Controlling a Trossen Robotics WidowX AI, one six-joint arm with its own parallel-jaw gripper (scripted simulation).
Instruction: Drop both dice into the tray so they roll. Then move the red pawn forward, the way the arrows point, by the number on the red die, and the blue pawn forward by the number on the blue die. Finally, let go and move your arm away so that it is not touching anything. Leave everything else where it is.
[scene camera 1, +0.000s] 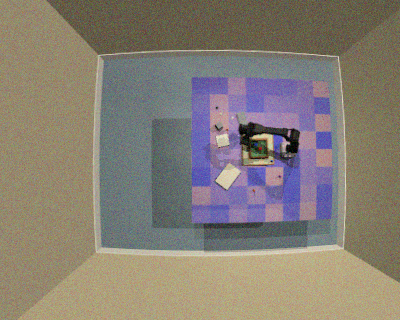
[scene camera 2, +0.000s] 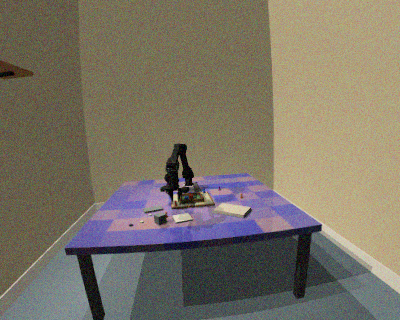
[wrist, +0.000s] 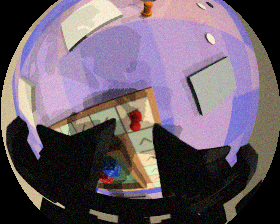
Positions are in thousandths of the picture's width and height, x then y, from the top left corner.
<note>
I see my gripper (wrist: 480, 556) and a grey slab (wrist: 762, 373).
</note>
